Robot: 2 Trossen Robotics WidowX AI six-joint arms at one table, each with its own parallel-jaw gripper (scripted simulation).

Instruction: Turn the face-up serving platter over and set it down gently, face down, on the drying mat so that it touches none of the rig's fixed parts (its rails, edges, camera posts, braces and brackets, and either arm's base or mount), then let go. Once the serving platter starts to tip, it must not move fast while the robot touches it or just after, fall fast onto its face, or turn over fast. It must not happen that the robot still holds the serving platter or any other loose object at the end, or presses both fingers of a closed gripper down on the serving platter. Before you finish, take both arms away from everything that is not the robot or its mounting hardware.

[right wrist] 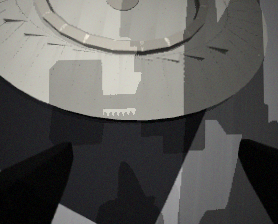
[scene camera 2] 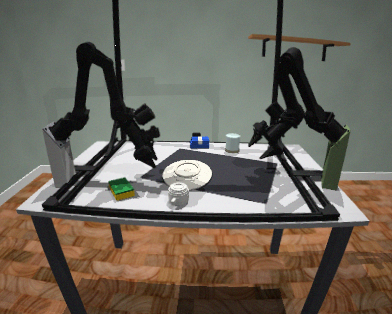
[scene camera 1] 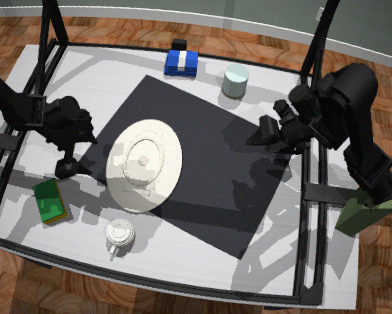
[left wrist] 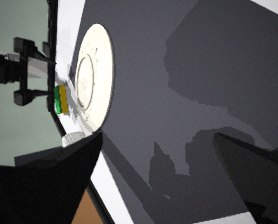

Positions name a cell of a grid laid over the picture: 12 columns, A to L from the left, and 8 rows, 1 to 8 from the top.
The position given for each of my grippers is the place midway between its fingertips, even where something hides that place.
Observation:
In view: my left gripper (scene camera 1: H4), my right gripper (scene camera 1: C5), a cream serving platter (scene camera 1: E5), a green sponge (scene camera 1: B6), a mug (scene camera 1: D6) and a dark drying mat (scene camera 1: G5).
The cream serving platter is seen too in the right wrist view (right wrist: F3), in scene camera 2 (scene camera 2: F5) and in the left wrist view (left wrist: E3). My left gripper is seen too in the left wrist view (left wrist: G5). My right gripper shows as well in the right wrist view (right wrist: G6) and in scene camera 2 (scene camera 2: E5). The right wrist view does not show the green sponge: it is out of frame. The right wrist view does not show the mug: it is out of frame.

